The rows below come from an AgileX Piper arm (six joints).
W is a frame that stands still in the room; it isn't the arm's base.
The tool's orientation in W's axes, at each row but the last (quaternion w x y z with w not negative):
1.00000 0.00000 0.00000 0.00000
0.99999 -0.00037 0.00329 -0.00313
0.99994 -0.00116 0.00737 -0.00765
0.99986 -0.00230 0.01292 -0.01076
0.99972 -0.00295 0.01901 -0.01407
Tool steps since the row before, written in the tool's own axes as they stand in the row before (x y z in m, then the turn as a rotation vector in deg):
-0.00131 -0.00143 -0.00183 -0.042 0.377 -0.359
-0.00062 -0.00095 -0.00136 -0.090 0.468 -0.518
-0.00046 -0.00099 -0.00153 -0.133 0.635 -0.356
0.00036 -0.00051 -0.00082 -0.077 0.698 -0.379
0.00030 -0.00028 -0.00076 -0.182 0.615 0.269
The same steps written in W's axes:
-0.00131 -0.00143 -0.00183 -0.042 0.377 -0.359
-0.00063 -0.00095 -0.00136 -0.090 0.468 -0.518
-0.00050 -0.00099 -0.00152 -0.129 0.636 -0.356
0.00033 -0.00052 -0.00083 -0.072 0.698 -0.380
0.00026 -0.00029 -0.00077 -0.154 0.621 0.272

